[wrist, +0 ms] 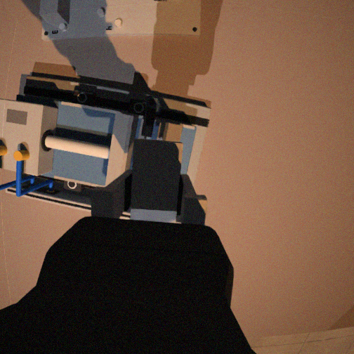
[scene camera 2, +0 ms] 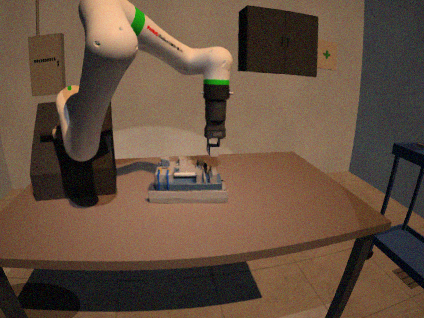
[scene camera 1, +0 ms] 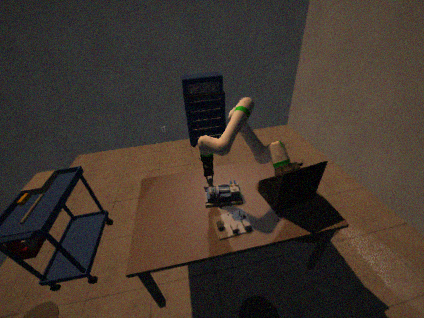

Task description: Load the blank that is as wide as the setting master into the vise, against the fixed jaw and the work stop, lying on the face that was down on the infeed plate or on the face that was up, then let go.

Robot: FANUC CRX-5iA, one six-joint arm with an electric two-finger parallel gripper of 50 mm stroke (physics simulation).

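Pixels of known places: gripper, fingertip midpoint: [scene camera 2: 213, 151] [scene camera 1: 210, 182]; arm's base, origin of the base link: [scene camera 1: 285, 173].
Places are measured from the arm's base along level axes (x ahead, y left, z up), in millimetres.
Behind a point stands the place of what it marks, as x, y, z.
Observation:
My gripper [scene camera 1: 209, 181] @(522, -222, -78) [scene camera 2: 213, 148] @(522, -222, -78) [wrist: 156, 184] is shut on a dark blank [wrist: 155, 175] and holds it upright above the table. It hangs at the end of the vise [scene camera 1: 223, 196] @(445, -140, -192) [scene camera 2: 185, 186] @(404, -240, -202) [wrist: 82, 168] away from the blue hoses. In the wrist view the blank covers part of that end of the vise; a gap below it shows in scene camera 2. The moving jaw [wrist: 120, 152] is joined to a pale rod. The pale infeed plate [scene camera 1: 229, 220] @(482, 50, -244) [wrist: 140, 20] lies beside the vise and bears several blocks; I cannot tell which is the setting master.
The robot's dark base box [scene camera 1: 300, 187] @(-47, 126, -54) [scene camera 2: 45, 172] @(-164, -118, -129) stands on the table [scene camera 1: 170, 220] @(889, -131, -252) [scene camera 2: 270, 215] @(650, -471, -252). Blue hoses [wrist: 19, 177] rise at the vise's other end. A blue cart [scene camera 1: 75, 171] [scene camera 2: 410, 150] stands off the table. A tool cabinet [scene camera 1: 202, 78] stands farther back.

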